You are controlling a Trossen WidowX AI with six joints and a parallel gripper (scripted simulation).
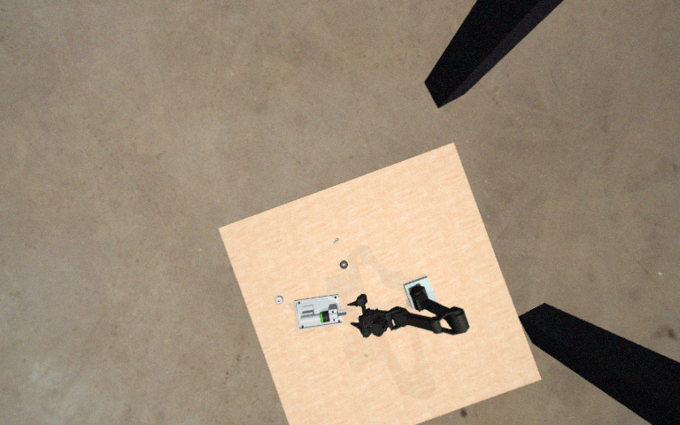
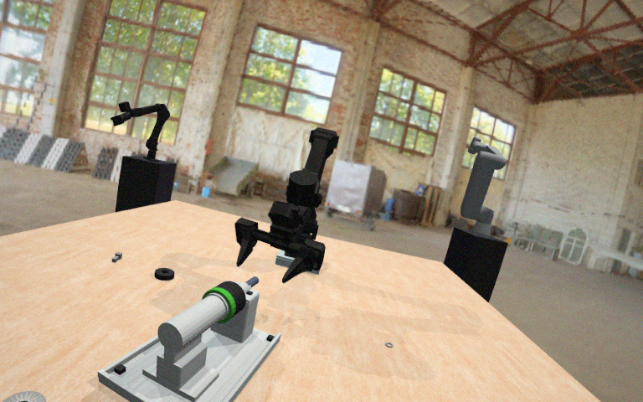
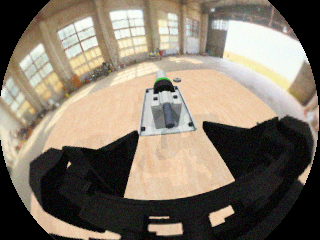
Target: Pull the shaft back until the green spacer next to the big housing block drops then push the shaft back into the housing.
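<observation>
Now: the green spacer 120 mm ahead of my gripper tip, 40 mm to the right of it and 10 mm below it. From my gripper tip the other things lie so: small grey piece 330 mm to the right, 110 mm behind, 80 mm below; then black washer 210 mm to the right, 80 mm below, 80 mm behind; then grey fixture 150 mm ahead, 60 mm to the right, 40 mm below.
</observation>
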